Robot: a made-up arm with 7 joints. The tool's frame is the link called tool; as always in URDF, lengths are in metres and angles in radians. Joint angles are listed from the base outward. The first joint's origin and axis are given. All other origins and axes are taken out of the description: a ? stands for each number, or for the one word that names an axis. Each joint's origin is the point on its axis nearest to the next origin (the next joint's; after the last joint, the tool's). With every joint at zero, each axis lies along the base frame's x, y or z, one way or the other. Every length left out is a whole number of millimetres.
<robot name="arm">
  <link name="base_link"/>
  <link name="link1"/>
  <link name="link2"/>
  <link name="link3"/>
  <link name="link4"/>
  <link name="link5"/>
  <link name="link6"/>
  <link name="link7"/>
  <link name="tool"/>
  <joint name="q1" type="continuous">
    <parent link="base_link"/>
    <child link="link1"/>
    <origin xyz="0 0 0.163" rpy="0 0 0"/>
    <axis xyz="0 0 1"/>
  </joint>
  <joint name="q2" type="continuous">
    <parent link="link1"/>
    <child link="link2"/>
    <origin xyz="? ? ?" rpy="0 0 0"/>
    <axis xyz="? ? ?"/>
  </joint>
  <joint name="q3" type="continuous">
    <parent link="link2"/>
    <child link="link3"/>
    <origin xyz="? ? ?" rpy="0 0 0"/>
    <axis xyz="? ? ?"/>
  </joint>
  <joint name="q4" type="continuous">
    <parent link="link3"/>
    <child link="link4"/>
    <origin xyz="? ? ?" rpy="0 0 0"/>
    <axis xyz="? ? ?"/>
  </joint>
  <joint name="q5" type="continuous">
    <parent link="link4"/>
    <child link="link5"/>
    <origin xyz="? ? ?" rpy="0 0 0"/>
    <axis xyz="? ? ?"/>
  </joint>
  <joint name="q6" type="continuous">
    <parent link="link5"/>
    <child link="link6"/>
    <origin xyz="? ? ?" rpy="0 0 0"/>
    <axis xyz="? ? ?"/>
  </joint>
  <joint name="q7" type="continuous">
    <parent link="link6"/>
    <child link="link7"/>
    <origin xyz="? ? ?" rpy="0 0 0"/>
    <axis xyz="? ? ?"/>
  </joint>
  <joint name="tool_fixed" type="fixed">
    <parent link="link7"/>
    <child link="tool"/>
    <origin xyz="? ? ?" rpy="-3.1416 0 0"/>
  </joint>
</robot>
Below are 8 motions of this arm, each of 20 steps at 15 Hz.
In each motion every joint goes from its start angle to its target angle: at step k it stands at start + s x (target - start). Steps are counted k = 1, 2, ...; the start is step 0. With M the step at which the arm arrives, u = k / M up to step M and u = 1 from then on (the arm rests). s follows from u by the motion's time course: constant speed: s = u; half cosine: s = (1 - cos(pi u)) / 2; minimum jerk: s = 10 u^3 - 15 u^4 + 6 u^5.
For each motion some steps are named. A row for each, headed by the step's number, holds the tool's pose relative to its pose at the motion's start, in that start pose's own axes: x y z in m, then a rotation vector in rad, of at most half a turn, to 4 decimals.
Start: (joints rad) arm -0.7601 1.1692 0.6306 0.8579 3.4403 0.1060 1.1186
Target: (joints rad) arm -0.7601 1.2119 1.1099 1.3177 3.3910 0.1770 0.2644
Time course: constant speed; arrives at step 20
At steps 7, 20:
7: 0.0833 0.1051 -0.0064 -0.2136 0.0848 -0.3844
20: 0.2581 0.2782 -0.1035 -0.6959 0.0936 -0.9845

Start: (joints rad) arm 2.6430 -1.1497 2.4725 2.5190 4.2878 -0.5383 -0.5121
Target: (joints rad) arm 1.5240 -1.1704 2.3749 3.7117 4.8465 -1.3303 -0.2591
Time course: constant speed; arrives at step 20
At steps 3, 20:
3: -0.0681 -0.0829 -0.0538 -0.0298 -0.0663 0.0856
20: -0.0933 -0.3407 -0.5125 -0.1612 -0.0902 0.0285

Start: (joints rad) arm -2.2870 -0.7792 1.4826 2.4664 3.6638 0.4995 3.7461
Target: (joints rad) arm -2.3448 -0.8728 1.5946 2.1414 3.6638 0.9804 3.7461
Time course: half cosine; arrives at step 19
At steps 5, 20:
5: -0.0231 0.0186 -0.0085 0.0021 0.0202 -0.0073
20: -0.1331 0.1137 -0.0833 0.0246 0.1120 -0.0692

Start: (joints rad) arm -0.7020 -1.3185 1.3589 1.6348 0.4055 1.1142 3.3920
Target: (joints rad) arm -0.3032 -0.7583 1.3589 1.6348 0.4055 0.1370 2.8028
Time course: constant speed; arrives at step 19
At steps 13, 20:
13: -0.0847 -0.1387 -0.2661 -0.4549 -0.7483 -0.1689
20: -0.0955 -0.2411 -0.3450 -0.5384 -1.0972 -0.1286

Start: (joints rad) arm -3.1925 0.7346 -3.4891 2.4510 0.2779 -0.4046 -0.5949
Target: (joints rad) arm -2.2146 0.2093 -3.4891 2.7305 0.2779 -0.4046 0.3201
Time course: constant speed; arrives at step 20
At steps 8, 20:
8: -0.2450 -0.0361 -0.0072 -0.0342 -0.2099 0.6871
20: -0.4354 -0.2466 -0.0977 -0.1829 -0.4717 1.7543

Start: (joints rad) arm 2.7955 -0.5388 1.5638 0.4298 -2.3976 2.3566 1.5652
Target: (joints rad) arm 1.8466 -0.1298 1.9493 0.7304 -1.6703 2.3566 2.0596
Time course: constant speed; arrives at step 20
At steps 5, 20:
5: -0.0850 -0.0582 -0.0032 0.0403 -0.2401 -0.1070
20: -0.3745 -0.0929 -0.0353 -0.2113 -0.9921 -0.4769

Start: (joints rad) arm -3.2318 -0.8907 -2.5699 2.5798 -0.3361 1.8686 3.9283
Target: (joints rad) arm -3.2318 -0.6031 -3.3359 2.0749 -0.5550 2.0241 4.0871
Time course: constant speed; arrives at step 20
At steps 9, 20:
9: -0.0487 -0.1323 0.0251 0.4003 -0.0883 0.3178
20: -0.0658 -0.3855 0.0045 0.7996 -0.0920 0.7977

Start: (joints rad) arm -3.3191 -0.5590 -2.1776 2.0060 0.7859 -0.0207 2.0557
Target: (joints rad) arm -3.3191 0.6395 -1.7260 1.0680 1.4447 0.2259 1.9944
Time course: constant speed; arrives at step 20
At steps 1, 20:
1: -0.0141 0.0508 -0.0067 -0.0536 0.0070 -0.0063
20: 0.3106 0.6994 -0.3453 -0.5367 0.5136 -0.5298

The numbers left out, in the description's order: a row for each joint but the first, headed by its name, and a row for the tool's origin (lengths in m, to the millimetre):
q2: xyz 0 0 0, axis 0 1 0
q3: xyz 0 0 0.429, axis 0 0 1
q4: xyz 0.081 0 0, axis 0 -1 0
q5: xyz 0.104 0 -0.46, axis 0 0 -1
q6: xyz 0 0 0, axis 0 1 0
q7: xyz 0.115 0 -0.146, axis 0 0 -1
tool: xyz 0 0 0

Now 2 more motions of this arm.
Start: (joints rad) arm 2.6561 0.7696 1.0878 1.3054 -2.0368 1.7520 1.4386
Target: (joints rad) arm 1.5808 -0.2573 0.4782 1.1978 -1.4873 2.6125 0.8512
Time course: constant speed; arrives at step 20
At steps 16, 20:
16: -0.2112 0.8787 0.1319 -1.8000 -1.2971 -0.1215
20: -0.2500 0.9888 -0.0377 -2.0930 -1.7873 0.0467

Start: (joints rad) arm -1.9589 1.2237 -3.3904 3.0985 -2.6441 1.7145 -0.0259
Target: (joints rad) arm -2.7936 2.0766 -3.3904 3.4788 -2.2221 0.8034 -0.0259
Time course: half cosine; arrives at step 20
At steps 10, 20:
10: -0.2188 0.5041 0.3253 0.1031 0.0390 0.6553
20: -0.7591 0.7345 0.5678 0.0518 0.1265 1.4440

